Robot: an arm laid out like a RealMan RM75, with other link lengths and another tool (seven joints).
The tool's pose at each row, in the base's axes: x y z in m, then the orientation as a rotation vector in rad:
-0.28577 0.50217 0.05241 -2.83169 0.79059 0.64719
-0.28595 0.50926 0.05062 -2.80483 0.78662 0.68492
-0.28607 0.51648 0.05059 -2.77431 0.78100 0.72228
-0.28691 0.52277 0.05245 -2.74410 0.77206 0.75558
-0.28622 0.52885 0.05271 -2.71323 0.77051 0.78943
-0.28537 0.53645 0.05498 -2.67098 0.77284 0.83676
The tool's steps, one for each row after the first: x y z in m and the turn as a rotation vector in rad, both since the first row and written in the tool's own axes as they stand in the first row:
-0.00264 -0.00594 0.00335 0.01011 -0.03211 0.00018
-0.00607 -0.01205 0.00512 0.02311 -0.06578 -0.00069
-0.01045 -0.01700 0.00524 0.03713 -0.09761 -0.00404
-0.01285 -0.02256 0.00618 0.05028 -0.12934 -0.00212
-0.01671 -0.02951 0.00561 0.06650 -0.17305 0.00402

